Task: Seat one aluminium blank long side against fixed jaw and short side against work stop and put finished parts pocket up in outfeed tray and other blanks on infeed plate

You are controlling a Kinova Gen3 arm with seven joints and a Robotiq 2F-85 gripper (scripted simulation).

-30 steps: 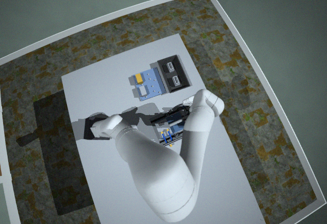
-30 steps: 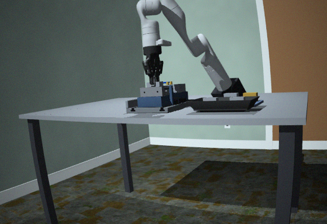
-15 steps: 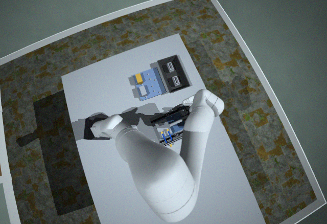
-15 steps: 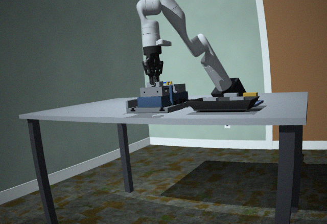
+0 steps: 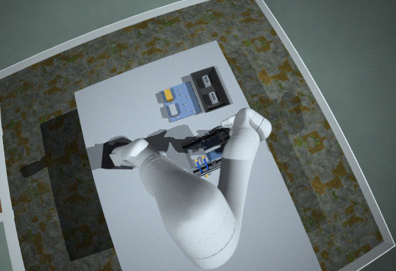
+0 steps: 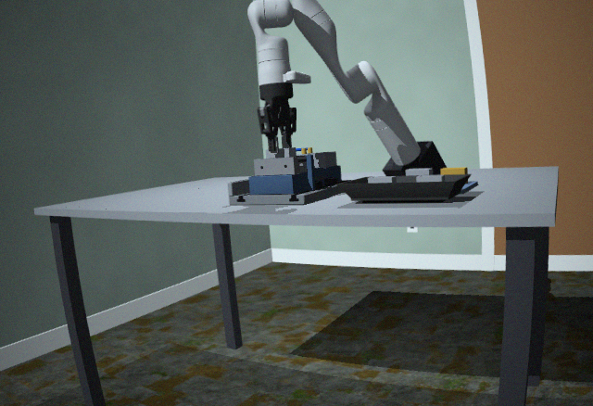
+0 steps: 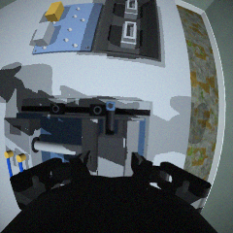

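Now: the vise 80 mm below my hand, 70 mm behind it and 20 mm to the left of it. From my hand the other things lie so: brass blank 390 mm to the left, 90 mm below, 90 mm behind.
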